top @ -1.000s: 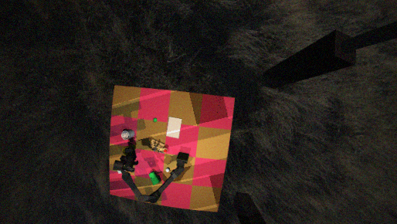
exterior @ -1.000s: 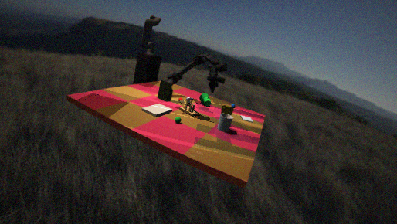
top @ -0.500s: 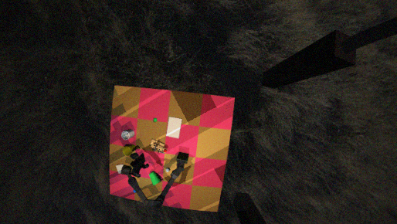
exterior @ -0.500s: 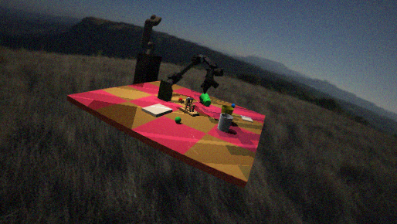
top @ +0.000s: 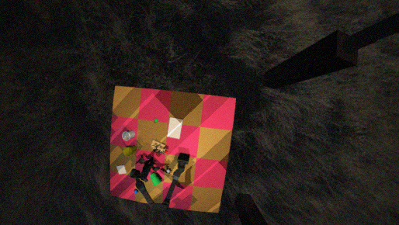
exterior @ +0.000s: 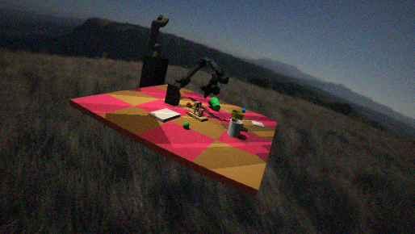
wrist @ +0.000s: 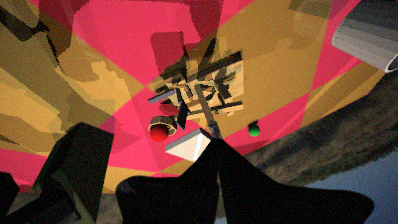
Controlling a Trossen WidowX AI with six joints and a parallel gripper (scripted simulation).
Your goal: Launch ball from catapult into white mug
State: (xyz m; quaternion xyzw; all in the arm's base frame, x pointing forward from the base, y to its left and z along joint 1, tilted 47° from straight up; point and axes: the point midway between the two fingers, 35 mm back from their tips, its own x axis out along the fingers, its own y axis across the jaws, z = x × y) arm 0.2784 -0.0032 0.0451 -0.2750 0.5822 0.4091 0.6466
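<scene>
The red ball is 10 cm behind my gripper tip, 8 cm below it and 4 cm to the right of it. The rest, counted from my gripper tip: yellow object (27 cm ahead, 11 cm below, 4 cm to the left); then wooden catapult (9 cm below, 4 cm to the right, 3 cm behind); then white ball (18 cm to the left, 15 cm behind, 12 cm below).
</scene>
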